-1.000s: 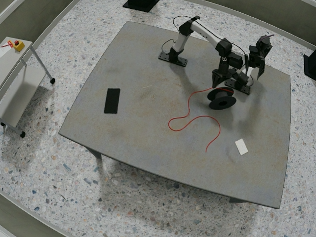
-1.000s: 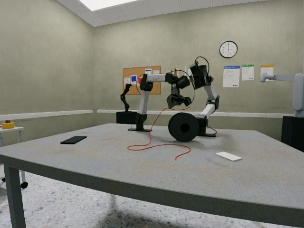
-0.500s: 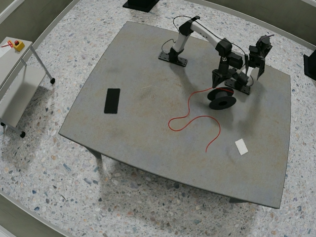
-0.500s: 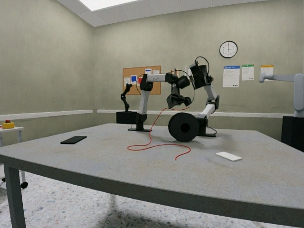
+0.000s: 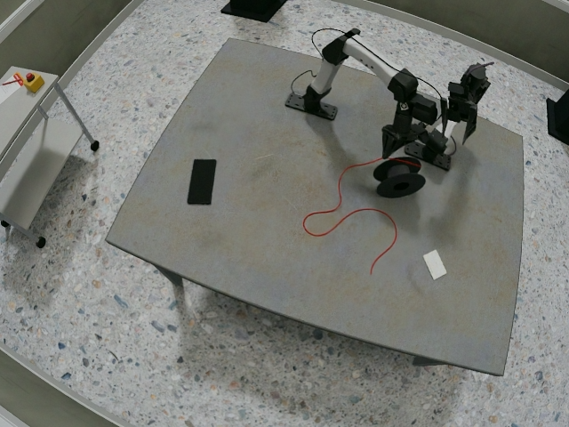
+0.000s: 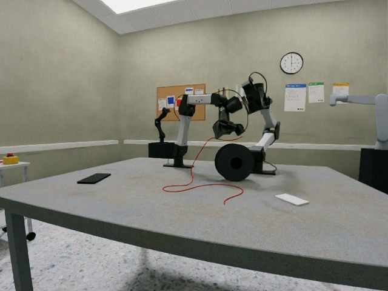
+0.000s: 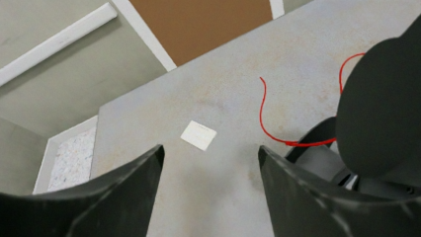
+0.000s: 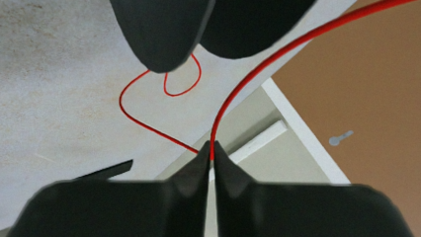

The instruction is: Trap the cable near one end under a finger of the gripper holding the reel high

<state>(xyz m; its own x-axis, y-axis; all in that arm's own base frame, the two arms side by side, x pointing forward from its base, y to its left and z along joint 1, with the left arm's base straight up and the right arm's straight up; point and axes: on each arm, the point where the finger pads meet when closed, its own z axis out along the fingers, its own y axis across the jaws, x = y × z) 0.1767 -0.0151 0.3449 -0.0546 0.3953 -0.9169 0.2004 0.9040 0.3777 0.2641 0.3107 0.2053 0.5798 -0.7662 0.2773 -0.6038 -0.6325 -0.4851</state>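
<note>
Right now the black reel is 40 mm ahead of my left hand, 90 mm to the right of it and 260 mm below it. Also, from my left hand: white card (250 mm ahead, 140 mm to the left, 340 mm below).
Right now the black reel is 30 mm behind my right hand, 80 mm to the left of it and 120 mm below it. The rest, counted from my right hand: white card (180 mm ahead, 310 mm to the left, 200 mm below).
</note>
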